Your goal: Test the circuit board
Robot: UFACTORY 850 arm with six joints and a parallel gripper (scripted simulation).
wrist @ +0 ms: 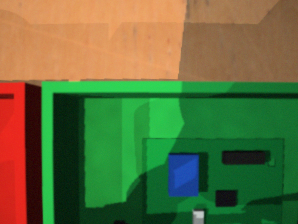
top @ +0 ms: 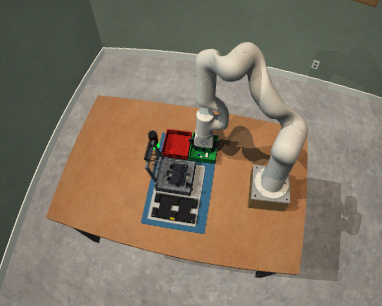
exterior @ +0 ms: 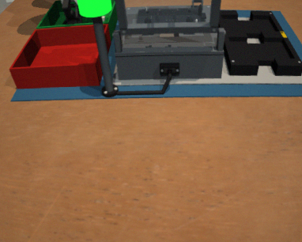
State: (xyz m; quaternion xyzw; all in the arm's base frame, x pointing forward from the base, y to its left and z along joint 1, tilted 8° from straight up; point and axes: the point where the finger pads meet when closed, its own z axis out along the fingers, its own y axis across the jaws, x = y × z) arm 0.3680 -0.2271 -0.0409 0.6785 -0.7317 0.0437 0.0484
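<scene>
My hand is 1 cm above the green bin. Also, from my hand: lid (24 cm ahead, 18 cm to the left, 16 cm above); green circuit board (1 cm below); red bin (15 cm ahead, 1 cm to the right, 1 cm below).
</scene>
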